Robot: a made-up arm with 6 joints.
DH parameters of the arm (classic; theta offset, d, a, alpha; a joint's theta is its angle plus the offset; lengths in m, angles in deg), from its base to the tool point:
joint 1: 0 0.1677 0 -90
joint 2: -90 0 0.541 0
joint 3: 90 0.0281 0 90
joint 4: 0 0.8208 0 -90
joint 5: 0 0 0 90
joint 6: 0 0.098 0 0
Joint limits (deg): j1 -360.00..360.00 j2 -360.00..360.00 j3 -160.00..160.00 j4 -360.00..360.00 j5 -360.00..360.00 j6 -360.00..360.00
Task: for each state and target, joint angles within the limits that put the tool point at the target. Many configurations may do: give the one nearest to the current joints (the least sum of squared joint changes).
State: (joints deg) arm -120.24 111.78 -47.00 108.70 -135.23 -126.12
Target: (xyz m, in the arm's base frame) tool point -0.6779 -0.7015 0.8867
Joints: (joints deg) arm -131.33 79.47 -45.83 108.69 -127.29 -126.12
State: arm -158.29 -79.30 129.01 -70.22 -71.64 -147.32
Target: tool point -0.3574 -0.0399 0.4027
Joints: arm -192.19 -71.24 159.26 -70.02 -69.71 -147.32
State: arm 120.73 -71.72 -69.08 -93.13 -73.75 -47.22
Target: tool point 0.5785 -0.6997 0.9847
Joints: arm 137.50 -12.57 -57.68 -94.62 -82.74 -47.22
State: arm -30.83 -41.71 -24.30 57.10 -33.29 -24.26
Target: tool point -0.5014 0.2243 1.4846
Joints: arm -26.52 -12.75 -13.76 58.04 -38.09 -24.26
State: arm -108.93 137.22 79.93 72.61 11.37 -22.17
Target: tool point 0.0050 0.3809 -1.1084
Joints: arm -85.51 164.53 50.09 72.71 4.10 -22.17
